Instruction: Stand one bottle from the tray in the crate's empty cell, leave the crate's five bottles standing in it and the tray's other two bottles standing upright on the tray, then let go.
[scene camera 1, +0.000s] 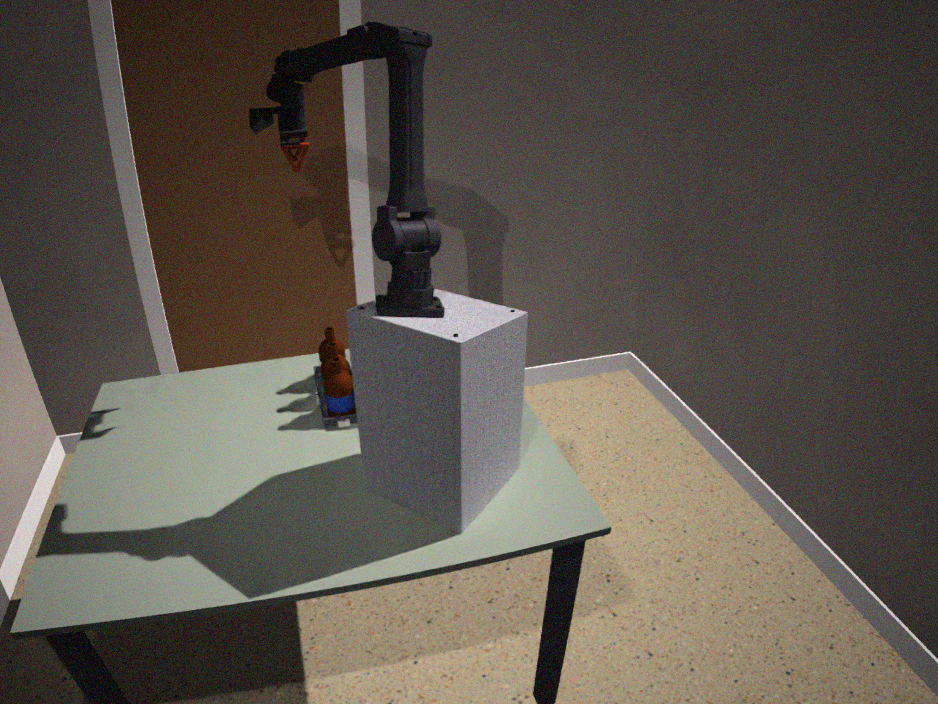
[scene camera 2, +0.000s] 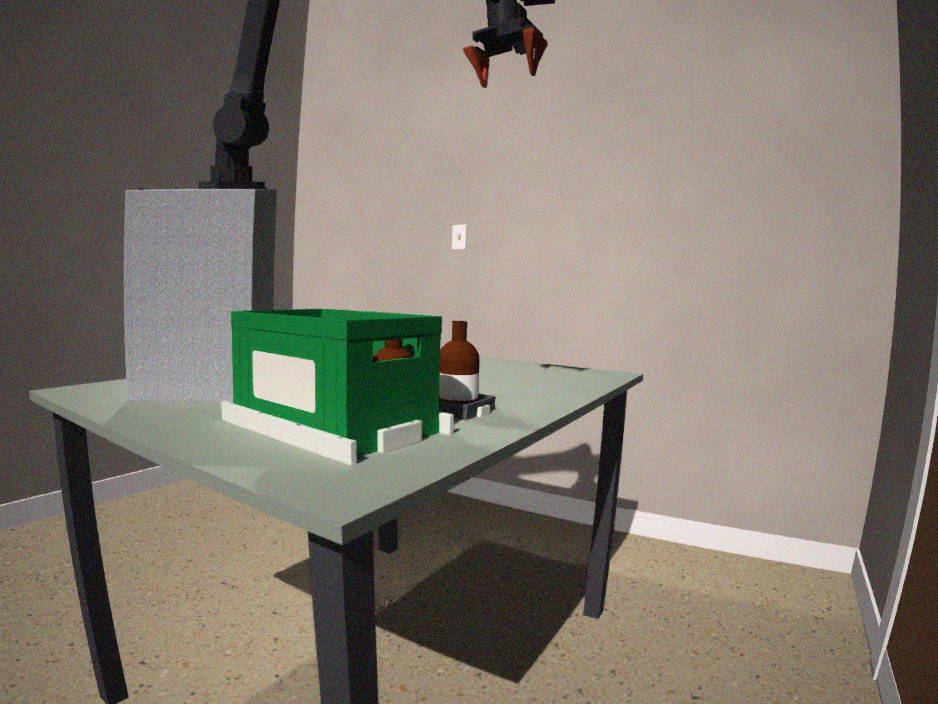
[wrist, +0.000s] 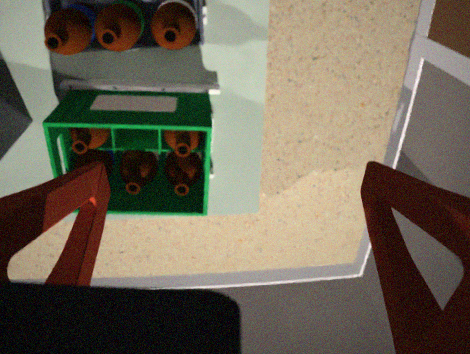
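Where they show: gripper, between the fingertips: (scene camera 1: 295, 166) (scene camera 2: 507, 81) (wrist: 235, 175); arm's base, origin of its link: (scene camera 1: 408, 310) (scene camera 2: 231, 188).
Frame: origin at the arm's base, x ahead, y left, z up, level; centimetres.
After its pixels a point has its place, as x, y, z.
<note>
The green crate (scene camera 2: 331, 378) {52.3, -14.9, -31.8} (wrist: 200, 112) {53.2, 3.5, -30.1} stands on the table. Several brown bottles stand in it in the wrist view; the left finger partly covers one. The crate's empty cell (wrist: 136, 137) {40.7, -5.6, -37.1} is the middle one of the row nearer the tray. The tray (scene camera 1: 320, 395) {36.3, 21.2, -39.3} (scene camera 2: 471, 409) {53.1, 14.7, -40.3} holds three upright bottles in a row: blue-banded (scene camera 1: 337, 382) {27.7, 15.9, -30.6} (wrist: 70, 32) {32.3, 16.6, -29.5}, green-banded (wrist: 118, 30) {40.1, 17.4, -28.2} and white-banded (scene camera 2: 459, 356) {50.3, 14.6, -31.6} (wrist: 173, 30) {48.5, 18.2, -25.8}. My gripper (scene camera 1: 295, 168) {53.3, 22.3, 17.7} (scene camera 2: 509, 80) {53.3, 22.3, 17.7} (wrist: 235, 175) {53.3, 22.3, 17.7} is open and empty, high above the table, to the right of the crate in the wrist view.
White strips (scene camera 2: 287, 431) {44.3, -16.2, -40.0} (wrist: 140, 86) {41.6, 4.6, -38.9} lie along the crate's sides, one of them between crate and tray. The arm's tall grey pedestal (scene camera 1: 409, 409) {-9.5, 1.7, -15.5} (scene camera 2: 189, 287) {9.7, -13.7, -20.7} stands on the table (scene camera 1: 189, 447) {21.9, 54.8, -41.8} (scene camera 2: 484, 454) {66.3, -0.8, -41.8} and hides the crate in scene camera 1.
</note>
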